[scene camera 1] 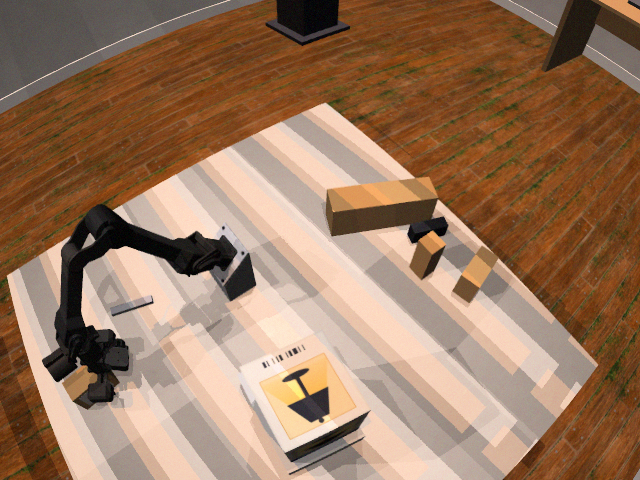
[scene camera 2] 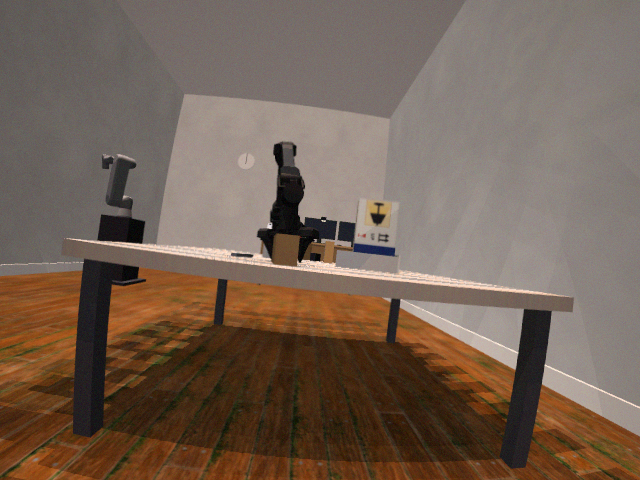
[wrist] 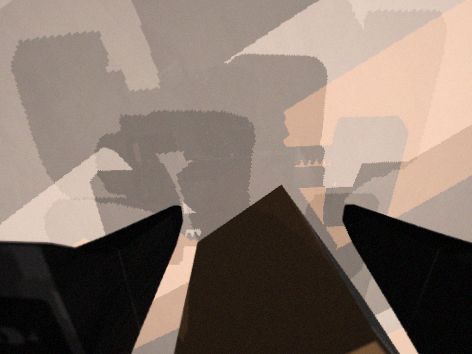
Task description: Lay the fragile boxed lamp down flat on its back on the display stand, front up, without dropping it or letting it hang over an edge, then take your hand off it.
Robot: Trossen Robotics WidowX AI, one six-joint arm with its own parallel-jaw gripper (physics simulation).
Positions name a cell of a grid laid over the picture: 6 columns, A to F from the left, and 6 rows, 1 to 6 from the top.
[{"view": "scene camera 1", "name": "my gripper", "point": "B5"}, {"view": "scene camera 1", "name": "stand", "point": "D6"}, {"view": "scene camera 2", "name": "my gripper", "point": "C4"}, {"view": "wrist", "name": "my gripper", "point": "D4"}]
